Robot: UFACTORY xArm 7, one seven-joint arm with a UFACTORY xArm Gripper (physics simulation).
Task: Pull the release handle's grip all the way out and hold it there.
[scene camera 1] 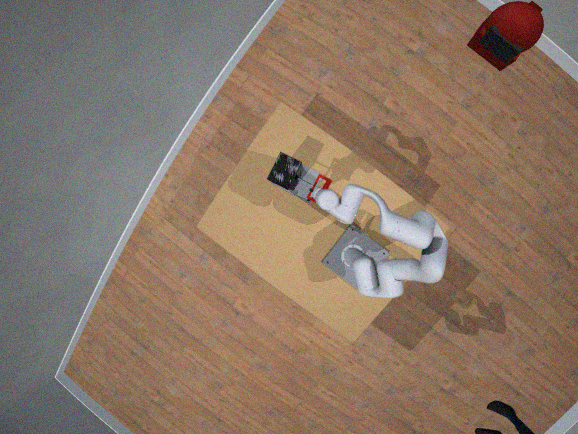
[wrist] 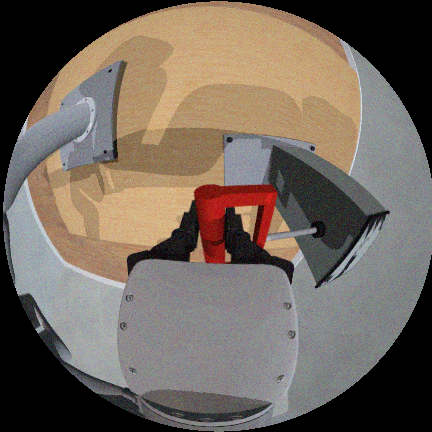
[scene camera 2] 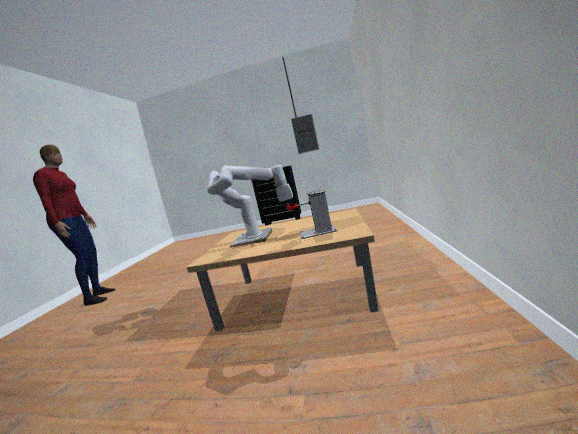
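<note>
The red release handle's grip [wrist: 211, 215] [scene camera 1: 324, 177] [scene camera 2: 292, 206] is a frame with a thick round bar on the side away from its housing. My gripper [wrist: 212, 211] is shut on that bar, with one black finger on each side. A grey rod [wrist: 292, 234] joins the grip to the dark housing [wrist: 325, 215] [scene camera 1: 285, 171] [scene camera 2: 321, 211], and a length of it shows between them. The housing stands upright on a grey base plate [wrist: 245, 155] [scene camera 2: 306, 234]. In scene camera 1 the arm's wrist hides the fingers.
The arm's base plate [scene camera 1: 335, 257] [wrist: 107, 110] [scene camera 2: 265, 233] stands on the same wooden table [scene camera 1: 260, 240] [scene camera 2: 240, 258] as the housing. A black cabinet [scene camera 2: 270, 210] stands behind the table. A grey box [scene camera 2: 305, 134] hangs above. A person [scene camera 2: 62, 195] stands at the left in scene camera 2.
</note>
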